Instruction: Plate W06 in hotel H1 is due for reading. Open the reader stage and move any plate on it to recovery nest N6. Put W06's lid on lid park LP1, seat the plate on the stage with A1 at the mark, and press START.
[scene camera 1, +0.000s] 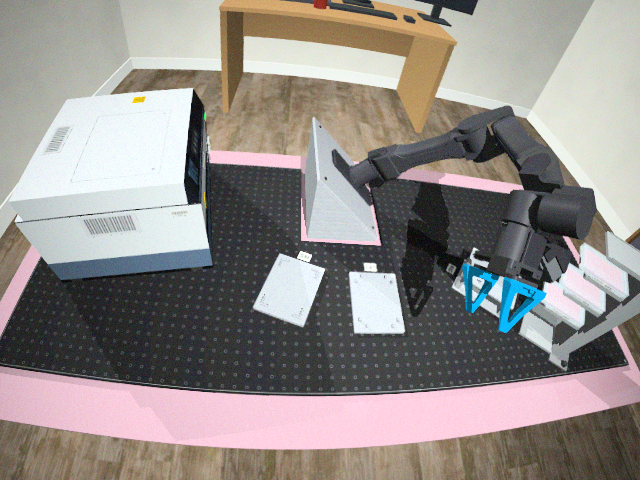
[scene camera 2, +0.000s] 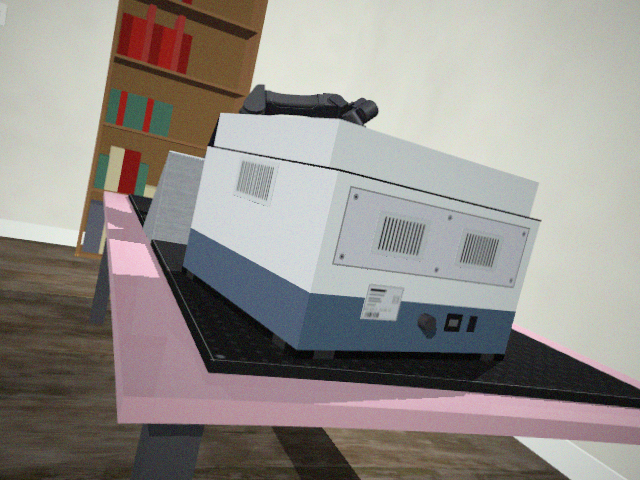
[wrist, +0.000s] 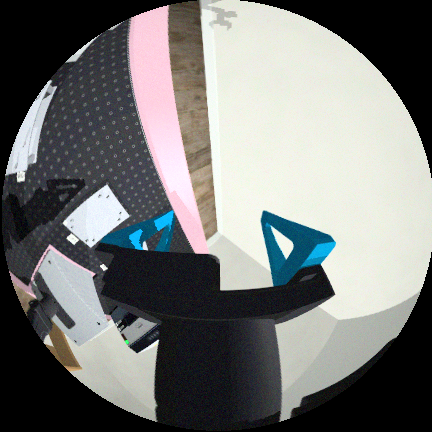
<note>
The gripper (scene camera 1: 484, 321) is open, holding nothing. Further things: a plate reader (scene camera 2: 295, 238) and a LP1 pad (scene camera 1: 376, 309).
The gripper shows as well in the wrist view (wrist: 217, 214). The plate reader also shows in scene camera 1 (scene camera 1: 61, 240). The LP1 pad shows as well in the wrist view (wrist: 101, 211).
</note>
